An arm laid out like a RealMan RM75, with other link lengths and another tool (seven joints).
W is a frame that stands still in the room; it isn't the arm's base.
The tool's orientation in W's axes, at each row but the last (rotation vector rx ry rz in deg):
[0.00 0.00 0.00]
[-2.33 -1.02 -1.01]
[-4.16 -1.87 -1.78]
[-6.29 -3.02 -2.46]
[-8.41 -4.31 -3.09]
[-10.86 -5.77 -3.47]
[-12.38 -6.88 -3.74]
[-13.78 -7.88 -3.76]
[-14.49 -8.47 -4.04]
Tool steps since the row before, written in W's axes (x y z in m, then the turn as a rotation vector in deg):
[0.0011 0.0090 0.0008 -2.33 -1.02 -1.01]
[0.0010 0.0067 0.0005 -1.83 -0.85 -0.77]
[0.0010 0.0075 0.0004 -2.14 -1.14 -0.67]
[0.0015 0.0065 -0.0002 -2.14 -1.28 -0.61]
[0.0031 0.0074 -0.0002 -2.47 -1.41 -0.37]
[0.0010 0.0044 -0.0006 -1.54 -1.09 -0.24]
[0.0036 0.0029 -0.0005 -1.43 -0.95 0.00]
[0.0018 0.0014 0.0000 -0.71 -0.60 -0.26]
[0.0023 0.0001 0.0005 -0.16 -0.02 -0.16]
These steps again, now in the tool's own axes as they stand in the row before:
[0.0011 0.0090 0.0008 -2.33 -1.02 -1.01]
[0.0009 0.0067 0.0008 -1.83 -0.85 -0.77]
[0.0008 0.0075 0.0009 -2.13 -1.16 -0.68]
[0.0012 0.0065 0.0004 -2.12 -1.30 -0.64]
[0.0027 0.0075 0.0007 -2.42 -1.49 -0.40]
[0.0007 0.0045 0.0002 -1.50 -1.13 -0.30]
[0.0034 0.0032 -0.0003 -1.37 -1.04 -0.05]
[0.0017 0.0015 0.0001 -0.71 -0.58 -0.30]
[0.0023 0.0002 0.0002 -0.18 0.01 -0.14]

